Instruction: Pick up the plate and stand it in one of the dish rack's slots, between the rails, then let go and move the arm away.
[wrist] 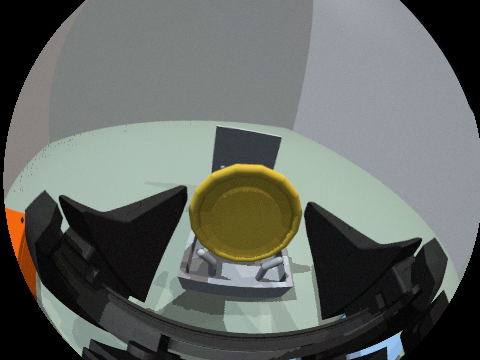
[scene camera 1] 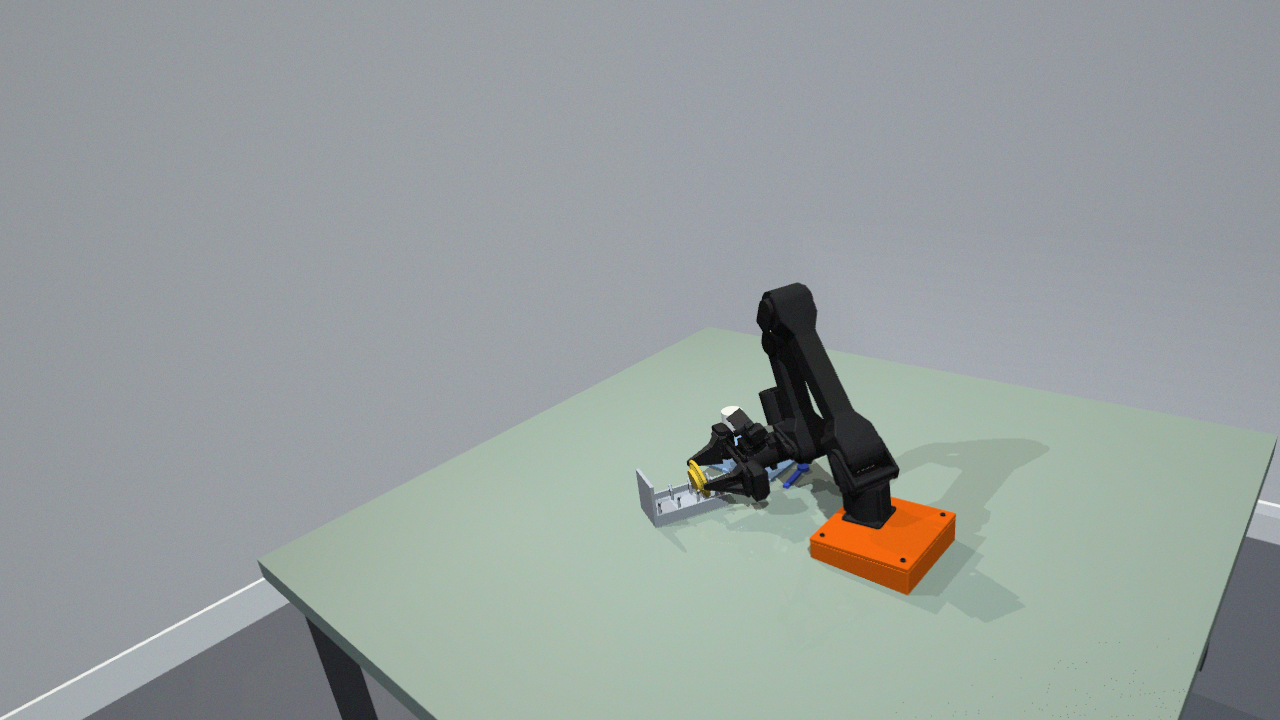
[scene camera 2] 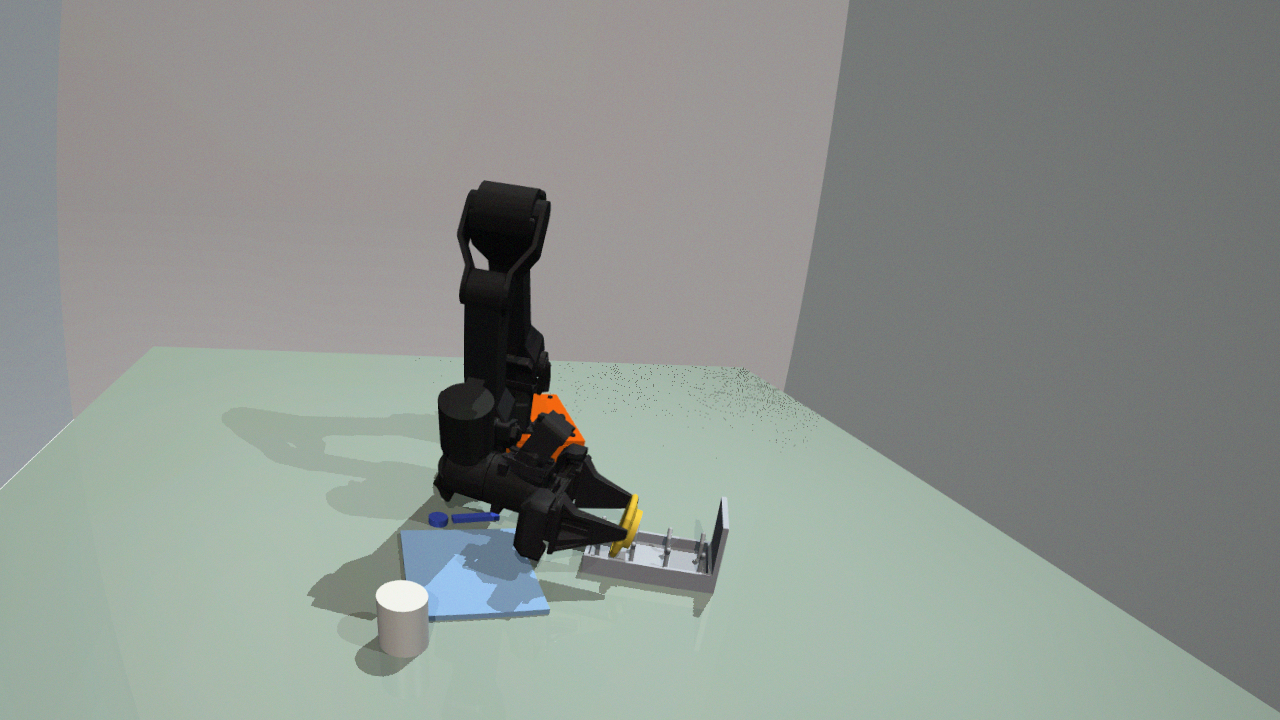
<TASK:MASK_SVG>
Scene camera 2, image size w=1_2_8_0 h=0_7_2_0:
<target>my gripper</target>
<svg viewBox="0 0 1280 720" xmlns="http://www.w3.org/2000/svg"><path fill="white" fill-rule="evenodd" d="M554 410L549 413L540 412L531 424L534 432L521 447L513 445L510 447L509 453L499 452L495 454L487 471L483 488L483 501L491 504L491 513L499 515L503 508L519 513L513 546L521 557L539 562L546 548L543 540L549 543L547 554L552 555L554 551L625 540L627 535L626 529L580 509L625 509L632 494L597 472L586 446L572 443L562 450L556 462L554 461L555 458L550 457L559 446L562 446L576 429L572 423L566 420L564 414L558 414Z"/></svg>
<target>yellow plate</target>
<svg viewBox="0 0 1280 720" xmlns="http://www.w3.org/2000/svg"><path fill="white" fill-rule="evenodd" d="M636 494L631 496L620 519L619 526L627 530L626 538L623 541L612 542L609 551L611 557L615 557L623 547L629 548L638 529L643 511L638 509L638 495Z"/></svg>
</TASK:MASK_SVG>
